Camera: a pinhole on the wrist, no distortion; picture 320 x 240 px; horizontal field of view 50.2 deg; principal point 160.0 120.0 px. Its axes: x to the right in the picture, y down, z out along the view. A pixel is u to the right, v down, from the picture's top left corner.
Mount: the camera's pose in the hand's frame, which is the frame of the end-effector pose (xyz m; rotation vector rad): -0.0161 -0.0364 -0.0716 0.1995 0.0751 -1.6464
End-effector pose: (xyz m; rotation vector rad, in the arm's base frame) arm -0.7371 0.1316 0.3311 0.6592 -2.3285 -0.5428
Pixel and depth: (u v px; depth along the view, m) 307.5 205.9 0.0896
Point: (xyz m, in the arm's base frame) -0.7135 0.0642 0.2727
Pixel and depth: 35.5 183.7 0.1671
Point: -0.8099 0.1442 0.2555
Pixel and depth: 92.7 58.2 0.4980
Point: -0.9304 0.2881 -0.0452
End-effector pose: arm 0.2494 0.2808 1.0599 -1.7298 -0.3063 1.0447
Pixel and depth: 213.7 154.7 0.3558
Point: 0.0762 0.5106 1.1803
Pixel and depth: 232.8 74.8 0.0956
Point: 0.2326 0.2980 1.1393
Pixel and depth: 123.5 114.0 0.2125
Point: 0.1342 0.3690 1.1101
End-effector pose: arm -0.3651 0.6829 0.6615 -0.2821 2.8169 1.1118
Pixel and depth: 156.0 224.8 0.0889
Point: -0.3572 0.6568 0.6128
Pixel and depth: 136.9 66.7 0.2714
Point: -0.2696 0.7840 0.4919
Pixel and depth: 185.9 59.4 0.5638
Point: -0.1565 0.9075 0.2379
